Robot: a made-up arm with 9 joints. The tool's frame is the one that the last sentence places. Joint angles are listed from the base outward.
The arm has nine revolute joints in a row. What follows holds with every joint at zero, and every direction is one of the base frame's. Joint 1 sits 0.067 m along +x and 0.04 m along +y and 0.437 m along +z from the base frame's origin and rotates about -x. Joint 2 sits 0.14 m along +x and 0.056 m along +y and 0.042 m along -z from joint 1 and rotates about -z. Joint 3 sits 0.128 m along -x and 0.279 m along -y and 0.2 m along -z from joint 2 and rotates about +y. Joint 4 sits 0.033 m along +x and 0.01 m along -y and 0.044 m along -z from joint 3 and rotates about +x. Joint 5 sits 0.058 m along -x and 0.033 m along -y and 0.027 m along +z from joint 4 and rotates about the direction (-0.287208, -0.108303, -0.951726). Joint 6 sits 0.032 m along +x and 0.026 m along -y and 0.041 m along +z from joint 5 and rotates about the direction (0.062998, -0.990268, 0.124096). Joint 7 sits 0.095 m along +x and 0.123 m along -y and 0.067 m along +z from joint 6 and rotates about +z. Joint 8 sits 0.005 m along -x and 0.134 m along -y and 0.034 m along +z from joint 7 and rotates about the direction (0.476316, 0.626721, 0.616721). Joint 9 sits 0.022 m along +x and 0.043 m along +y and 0.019 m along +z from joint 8 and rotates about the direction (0.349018, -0.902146, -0.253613). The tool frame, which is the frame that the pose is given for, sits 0.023 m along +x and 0.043 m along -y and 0.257 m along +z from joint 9; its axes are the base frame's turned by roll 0.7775, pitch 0.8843 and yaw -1.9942 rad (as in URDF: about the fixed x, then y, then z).
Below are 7 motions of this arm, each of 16 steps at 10 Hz.
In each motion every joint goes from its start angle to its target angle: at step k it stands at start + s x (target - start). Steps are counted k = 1, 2, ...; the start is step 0. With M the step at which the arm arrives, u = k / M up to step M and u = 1 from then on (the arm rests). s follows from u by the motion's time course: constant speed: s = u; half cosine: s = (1 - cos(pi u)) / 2; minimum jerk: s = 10 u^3 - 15 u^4 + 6 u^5.
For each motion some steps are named. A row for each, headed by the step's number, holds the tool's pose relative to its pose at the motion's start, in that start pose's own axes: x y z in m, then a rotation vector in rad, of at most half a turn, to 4 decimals.
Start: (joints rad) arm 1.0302 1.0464 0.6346 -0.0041 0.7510 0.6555 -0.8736 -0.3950 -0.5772
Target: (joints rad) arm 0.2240 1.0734 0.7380 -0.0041 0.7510 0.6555 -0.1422 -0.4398 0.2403
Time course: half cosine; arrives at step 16
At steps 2, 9, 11, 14, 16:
2: -0.0056 -0.0073 0.0017 -0.0028 0.0222 0.0398
9: -0.0317 -0.0932 0.0123 -0.2492 0.3977 0.4911
11: -0.0258 -0.1056 0.0061 -0.4017 0.5157 0.5648
14: -0.0170 -0.1114 -0.0081 -0.5852 0.6200 0.5954
16: -0.0149 -0.1120 -0.0122 -0.6259 0.6387 0.5958

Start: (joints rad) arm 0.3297 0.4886 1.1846 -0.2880 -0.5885 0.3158 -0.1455 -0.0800 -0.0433
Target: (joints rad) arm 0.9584 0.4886 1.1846 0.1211 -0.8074 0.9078 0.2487 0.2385 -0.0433
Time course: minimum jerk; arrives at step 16
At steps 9, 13, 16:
9: 0.0607 0.0022 0.3099 0.0812 0.5000 0.1435
13: 0.0795 -0.0636 0.4714 0.1470 0.7239 0.3753
16: 0.0818 -0.0769 0.4934 0.1575 0.7512 0.4169

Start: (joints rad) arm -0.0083 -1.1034 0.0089 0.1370 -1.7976 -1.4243 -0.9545 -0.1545 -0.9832
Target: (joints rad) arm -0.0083 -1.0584 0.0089 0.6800 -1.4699 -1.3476 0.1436 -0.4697 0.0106
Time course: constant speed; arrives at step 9
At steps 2, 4, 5, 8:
2: 0.0446 -0.0146 0.0599 0.1290 0.3437 0.0753
4: 0.1182 -0.0323 0.1001 0.2489 0.7207 0.1242
5: 0.1632 -0.0408 0.1084 0.3043 0.9200 0.1388
8: 0.3059 -0.0590 0.0729 0.4434 1.5534 0.1443

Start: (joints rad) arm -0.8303 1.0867 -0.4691 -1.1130 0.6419 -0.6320 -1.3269 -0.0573 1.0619
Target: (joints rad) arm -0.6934 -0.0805 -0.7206 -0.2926 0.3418 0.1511 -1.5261 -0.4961 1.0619
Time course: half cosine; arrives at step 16
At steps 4, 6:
4: 0.0351 -0.0385 -0.0006 -0.0728 -0.1316 -0.1715
6: 0.0659 -0.0911 0.0096 -0.1540 -0.2947 -0.3593

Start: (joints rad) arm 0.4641 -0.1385 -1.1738 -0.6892 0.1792 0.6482 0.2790 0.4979 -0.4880
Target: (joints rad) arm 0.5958 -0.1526 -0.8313 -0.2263 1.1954 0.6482 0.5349 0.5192 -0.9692
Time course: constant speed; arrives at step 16
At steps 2, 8, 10, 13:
2: 0.0083 0.0004 -0.0120 -0.0296 -0.0820 -0.0297
8: 0.0378 0.0122 -0.0692 -0.1778 -0.3435 -0.1401
10: 0.0498 0.0180 -0.0945 -0.2472 -0.4350 -0.1809
13: 0.0704 0.0259 -0.1372 -0.3693 -0.5755 -0.2428

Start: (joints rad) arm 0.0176 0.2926 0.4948 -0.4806 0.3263 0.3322 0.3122 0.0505 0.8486
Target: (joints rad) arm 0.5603 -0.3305 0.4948 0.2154 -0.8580 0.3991 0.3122 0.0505 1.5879
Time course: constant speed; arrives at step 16
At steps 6, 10, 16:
6: 0.2510 0.1201 -0.1041 -0.0964 0.4081 -0.4715
10: 0.3902 0.1303 -0.2260 -0.1582 0.5656 -0.8468
16: 0.5188 0.0290 -0.3905 -0.1881 0.5714 -1.4673

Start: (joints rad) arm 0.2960 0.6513 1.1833 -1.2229 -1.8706 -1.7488 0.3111 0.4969 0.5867
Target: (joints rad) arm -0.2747 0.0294 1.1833 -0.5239 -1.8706 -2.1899 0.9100 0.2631 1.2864
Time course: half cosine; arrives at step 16
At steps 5, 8, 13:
5: -0.0087 -0.0342 0.0259 0.1160 -0.0222 0.0454
8: -0.0153 -0.0824 0.0678 0.2574 -0.0371 0.1012
13: -0.0227 -0.1720 0.1494 0.4702 -0.0312 0.1829

